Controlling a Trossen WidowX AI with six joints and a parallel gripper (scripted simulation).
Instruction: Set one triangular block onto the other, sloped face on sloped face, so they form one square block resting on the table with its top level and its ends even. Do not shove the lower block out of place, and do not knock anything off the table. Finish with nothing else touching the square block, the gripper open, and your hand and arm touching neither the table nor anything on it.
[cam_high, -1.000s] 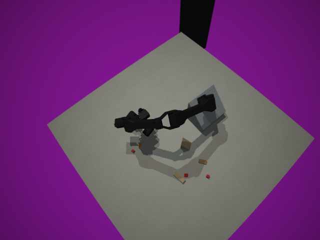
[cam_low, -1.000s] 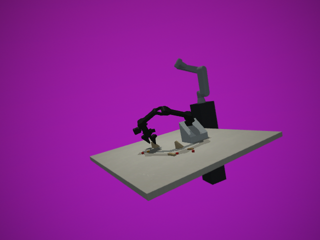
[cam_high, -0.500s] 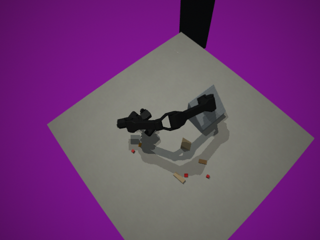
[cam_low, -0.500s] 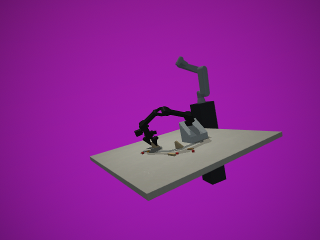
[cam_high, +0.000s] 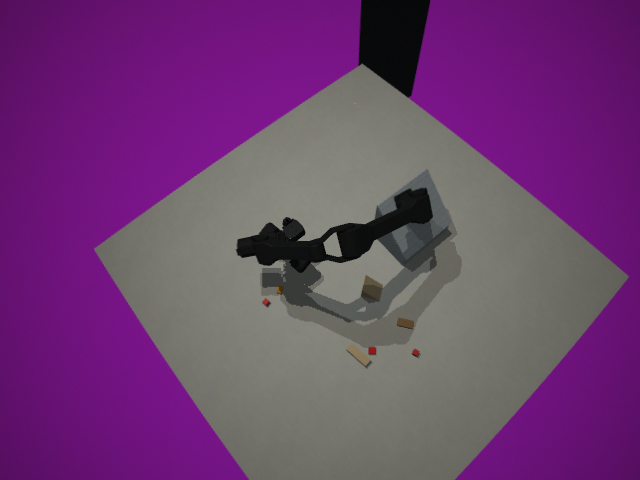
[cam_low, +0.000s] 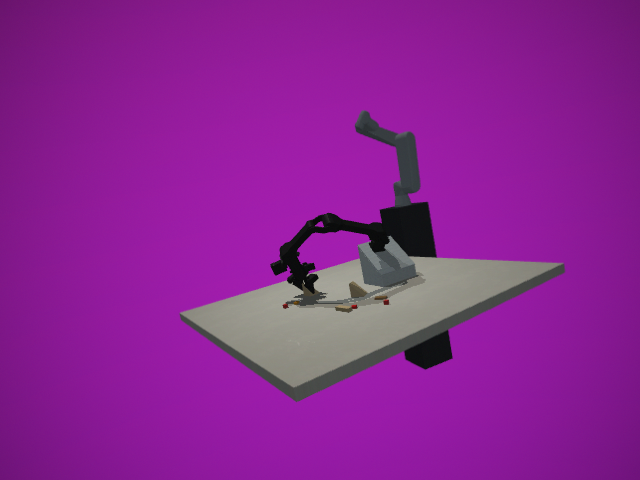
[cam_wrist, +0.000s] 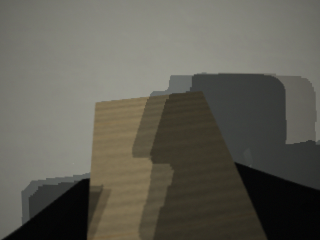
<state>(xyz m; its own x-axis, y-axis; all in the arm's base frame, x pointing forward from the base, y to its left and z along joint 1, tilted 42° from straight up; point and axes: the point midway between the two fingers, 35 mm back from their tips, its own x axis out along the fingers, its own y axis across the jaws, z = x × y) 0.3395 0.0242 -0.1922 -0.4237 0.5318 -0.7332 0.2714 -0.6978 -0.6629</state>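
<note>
My gripper tip is now 110 mm short of the orange cube and 90 mm to the right of it.
</note>
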